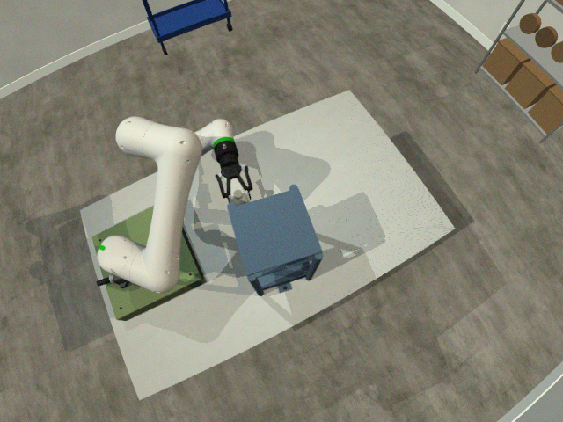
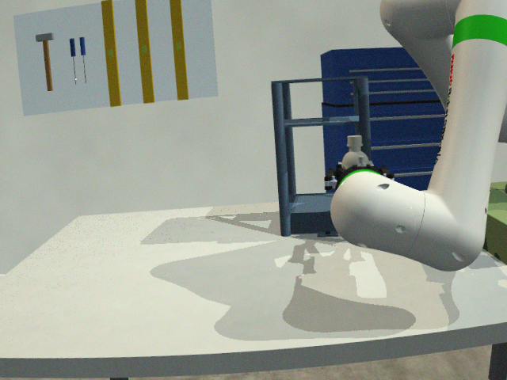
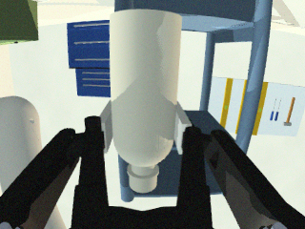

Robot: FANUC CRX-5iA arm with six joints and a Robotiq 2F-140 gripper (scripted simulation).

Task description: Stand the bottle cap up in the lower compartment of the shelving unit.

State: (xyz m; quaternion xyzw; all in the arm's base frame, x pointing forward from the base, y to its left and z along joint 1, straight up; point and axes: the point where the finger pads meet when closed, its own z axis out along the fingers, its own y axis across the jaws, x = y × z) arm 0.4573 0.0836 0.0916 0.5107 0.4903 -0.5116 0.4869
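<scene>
The shelving unit is 210 mm to the right of my hand, 60 mm ahead of it and 10 mm above it. From my hand the other things lie so: bottle: 10 mm above.
</scene>
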